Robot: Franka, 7 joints.
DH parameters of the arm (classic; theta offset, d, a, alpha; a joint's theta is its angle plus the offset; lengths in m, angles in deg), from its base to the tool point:
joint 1: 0 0.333 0 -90
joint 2: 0 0 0 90
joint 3: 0 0.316 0.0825 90
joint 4: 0 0 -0.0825 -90
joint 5: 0 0.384 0 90
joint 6: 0 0 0.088 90
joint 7: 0 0.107 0 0
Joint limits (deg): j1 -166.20..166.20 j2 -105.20..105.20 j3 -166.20..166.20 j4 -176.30..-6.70 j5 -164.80..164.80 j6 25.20..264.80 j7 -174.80..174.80
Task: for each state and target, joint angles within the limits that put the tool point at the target. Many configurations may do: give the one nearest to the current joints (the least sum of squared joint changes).
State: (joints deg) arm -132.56 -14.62 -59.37 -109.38 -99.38 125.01 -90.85
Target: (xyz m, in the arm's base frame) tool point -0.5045 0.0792 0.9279
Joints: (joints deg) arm -126.08 -7.98 -52.46 -72.51 -102.42 128.46 -90.85
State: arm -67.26 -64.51 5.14 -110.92 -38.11 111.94 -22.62
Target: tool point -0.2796 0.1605 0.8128
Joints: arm -70.94 -98.72 -16.60 -109.35 -40.11 100.89 -22.62
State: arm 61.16 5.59 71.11 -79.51 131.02 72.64 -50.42
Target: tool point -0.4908 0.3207 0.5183
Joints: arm 76.00 18.99 67.96 -117.39 125.33 83.35 -50.42
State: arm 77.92 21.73 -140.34 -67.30 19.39 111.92 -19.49
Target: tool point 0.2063 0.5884 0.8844
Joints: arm 98.54 61.66 -130.13 -37.87 21.61 121.29 -19.49
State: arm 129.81 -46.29 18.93 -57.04 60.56 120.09 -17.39
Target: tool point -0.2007 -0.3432 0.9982
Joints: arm 124.24 -49.36 36.66 -67.02 60.45 114.48 -17.39
